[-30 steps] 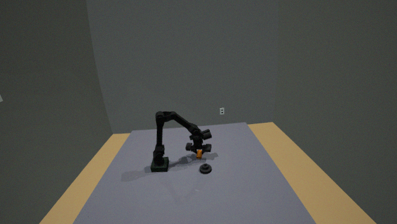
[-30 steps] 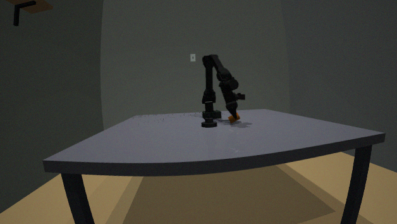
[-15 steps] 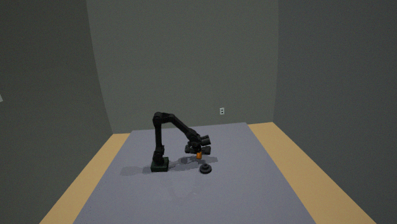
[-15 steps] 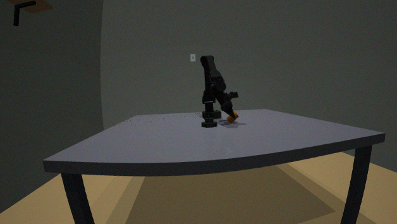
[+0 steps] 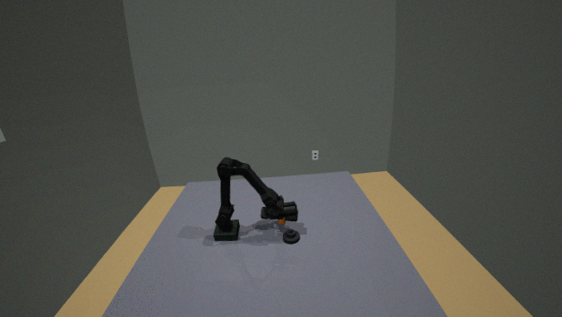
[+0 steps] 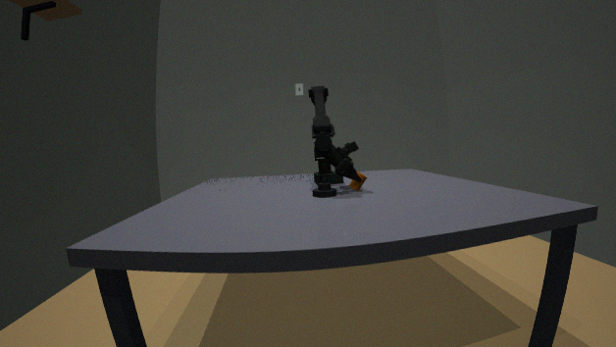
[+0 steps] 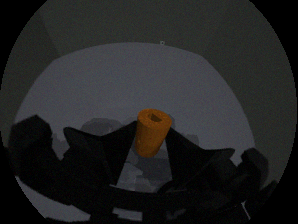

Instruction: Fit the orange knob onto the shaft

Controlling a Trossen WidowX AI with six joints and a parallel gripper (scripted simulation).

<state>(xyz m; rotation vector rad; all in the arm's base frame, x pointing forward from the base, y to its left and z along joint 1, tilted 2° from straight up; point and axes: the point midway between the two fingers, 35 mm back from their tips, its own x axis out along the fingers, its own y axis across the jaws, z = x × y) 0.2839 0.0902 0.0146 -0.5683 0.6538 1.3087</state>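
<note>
Right now the orange knob is 10 mm to the right of my gripper tip. The rest, counted from my gripper tip: dark round pedestal: 140 mm to the right, 50 mm ahead, 10 mm below.
</note>
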